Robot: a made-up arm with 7 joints.
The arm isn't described. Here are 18 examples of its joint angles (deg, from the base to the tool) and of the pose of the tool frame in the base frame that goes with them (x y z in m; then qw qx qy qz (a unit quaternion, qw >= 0)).
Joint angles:
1: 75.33 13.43 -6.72 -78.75 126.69 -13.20 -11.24
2: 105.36 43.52 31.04 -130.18 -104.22 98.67 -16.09
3: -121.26 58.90 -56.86 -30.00 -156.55 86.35 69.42
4: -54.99 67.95 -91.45 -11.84 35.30 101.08 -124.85
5: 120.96 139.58 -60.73 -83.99 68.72 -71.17 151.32
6: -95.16 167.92 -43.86 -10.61 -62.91 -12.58 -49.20
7: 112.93 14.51 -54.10 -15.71 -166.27 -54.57 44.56
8: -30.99 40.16 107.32 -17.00 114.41 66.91 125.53
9: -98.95 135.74 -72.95 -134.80 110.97 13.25 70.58
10: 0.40 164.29 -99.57 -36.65 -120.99 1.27 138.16
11: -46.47 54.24 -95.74 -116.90 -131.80 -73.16 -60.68
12: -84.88 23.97 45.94 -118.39 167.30 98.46 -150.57
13: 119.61 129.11 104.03 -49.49 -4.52 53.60 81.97
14: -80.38 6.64 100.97 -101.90 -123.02 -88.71 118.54
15: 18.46 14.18 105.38 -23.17 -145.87 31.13 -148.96
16: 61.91 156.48 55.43 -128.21 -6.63 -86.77 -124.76
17: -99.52 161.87 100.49 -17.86 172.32 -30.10 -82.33
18: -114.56 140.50 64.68 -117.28 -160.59 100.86 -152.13
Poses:
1: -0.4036 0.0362 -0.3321 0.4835 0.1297 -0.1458 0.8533
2: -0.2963 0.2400 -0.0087 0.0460 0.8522 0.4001 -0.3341
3: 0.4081 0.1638 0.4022 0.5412 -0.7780 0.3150 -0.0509
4: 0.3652 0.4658 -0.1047 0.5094 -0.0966 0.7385 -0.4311
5: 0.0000 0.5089 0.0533 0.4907 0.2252 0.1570 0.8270
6: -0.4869 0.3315 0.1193 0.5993 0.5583 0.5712 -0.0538
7: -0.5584 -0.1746 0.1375 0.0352 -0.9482 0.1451 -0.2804
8: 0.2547 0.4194 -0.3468 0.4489 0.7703 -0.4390 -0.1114
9: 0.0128 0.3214 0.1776 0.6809 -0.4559 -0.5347 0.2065
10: -0.0196 0.2831 0.5184 0.3611 0.6700 0.5940 -0.2605
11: 0.2899 0.1338 -0.2754 0.9539 0.1074 0.0058 0.2802
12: 0.3609 0.1257 0.1671 0.8029 -0.1819 0.5219 0.2232
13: 0.3090 0.4855 0.0389 0.5635 0.6323 -0.4759 0.2368
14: 0.4350 0.1494 -0.0695 0.3841 -0.1888 -0.9032 0.0338
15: -0.2136 0.2218 -0.5142 0.0292 0.4319 -0.4210 0.7971
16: 0.3643 0.0826 0.1026 0.7987 0.0228 0.5936 0.0958
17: -0.5078 0.3209 0.0103 0.6459 0.4971 0.5681 -0.1139
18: -0.3548 0.2252 0.0149 0.6044 -0.5148 -0.2570 0.5510
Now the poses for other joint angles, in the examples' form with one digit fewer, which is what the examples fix.
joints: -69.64 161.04 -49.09 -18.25 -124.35 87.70 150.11
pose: -0.379 0.329 0.330 0.215 -0.930 0.178 0.239
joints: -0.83 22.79 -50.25 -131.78 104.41 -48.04 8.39
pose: 0.127 -0.010 -0.355 0.356 -0.707 -0.380 0.478
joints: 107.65 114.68 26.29 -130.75 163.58 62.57 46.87
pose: 0.054 0.368 -0.077 0.467 -0.198 0.627 0.591
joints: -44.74 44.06 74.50 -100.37 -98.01 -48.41 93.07
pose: 0.247 0.398 -0.031 0.258 0.403 -0.876 -0.053
